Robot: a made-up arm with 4 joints. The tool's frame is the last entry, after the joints.
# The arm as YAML. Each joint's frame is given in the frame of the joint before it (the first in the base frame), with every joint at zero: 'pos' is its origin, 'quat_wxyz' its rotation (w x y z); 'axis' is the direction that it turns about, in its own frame. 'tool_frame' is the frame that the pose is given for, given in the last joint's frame.
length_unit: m
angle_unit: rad
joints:
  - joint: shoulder
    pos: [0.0, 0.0, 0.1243]
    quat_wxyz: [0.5, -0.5, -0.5, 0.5]
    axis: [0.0, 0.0, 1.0]
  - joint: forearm
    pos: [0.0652, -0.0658, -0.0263]
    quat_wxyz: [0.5, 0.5, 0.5, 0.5]
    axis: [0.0, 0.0, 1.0]
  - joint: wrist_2
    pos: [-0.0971, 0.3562, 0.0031]
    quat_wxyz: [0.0, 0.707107, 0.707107, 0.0]
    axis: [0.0, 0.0, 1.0]
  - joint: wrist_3
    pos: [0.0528, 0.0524, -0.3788]
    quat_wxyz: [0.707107, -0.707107, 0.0, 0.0]
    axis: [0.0, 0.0, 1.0]
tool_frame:
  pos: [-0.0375, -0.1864, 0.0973]
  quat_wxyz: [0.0, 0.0, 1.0, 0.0]
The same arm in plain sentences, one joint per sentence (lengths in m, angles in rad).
The arm has four revolute joints in a row. What follows holds with every joint at zero, and every direction is one of the base frame's. The first joint lies 0.1243 m along +z from the base frame's origin and rotates about -x. The second joint lies 0.0263 m along +x and 0.0652 m along +y and 0.0658 m along +z from the first joint and rotates about +y. The third joint lies 0.3562 m along -x and 0.0031 m along +y and 0.0971 m along +z from the second joint and rotates about -y. The fourth joint lies 0.0528 m along -x and 0.3788 m along +y and 0.0524 m along -z from the third joint and rotates about -z. The tool frame, which is the frame that the pose is given for, lies 0.0375 m along +x and 0.1864 m along -y and 0.0973 m along -z from the fourth joint; its axes are parallel to the base frame's.
